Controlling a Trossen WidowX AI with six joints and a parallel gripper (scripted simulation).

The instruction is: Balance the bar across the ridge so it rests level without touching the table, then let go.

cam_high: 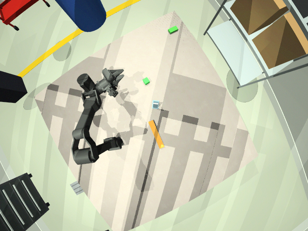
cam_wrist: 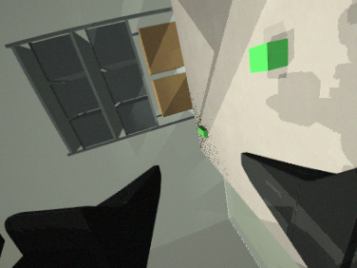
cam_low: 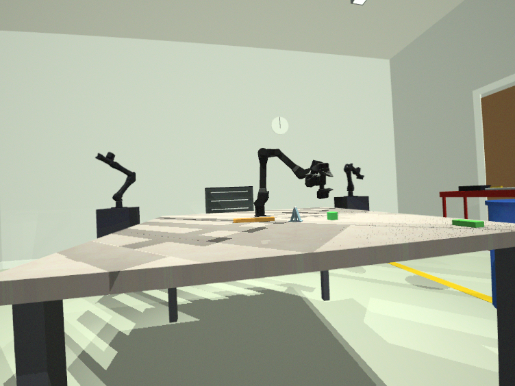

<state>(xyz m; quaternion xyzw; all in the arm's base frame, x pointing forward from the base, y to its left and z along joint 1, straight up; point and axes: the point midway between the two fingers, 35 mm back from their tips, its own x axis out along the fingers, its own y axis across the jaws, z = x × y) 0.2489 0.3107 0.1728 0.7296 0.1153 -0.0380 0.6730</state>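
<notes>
My gripper tip is now 400 mm to the left of the orange bar, 160 mm above it and 30 mm past it. Also, from my gripper tip: blue-grey ridge 220 mm to the right, 130 mm below, 70 mm ahead; then green cube 150 mm below, 90 mm ahead, 60 mm to the right; then green flat block 460 mm ahead, 190 mm to the left, 160 mm below.
</notes>
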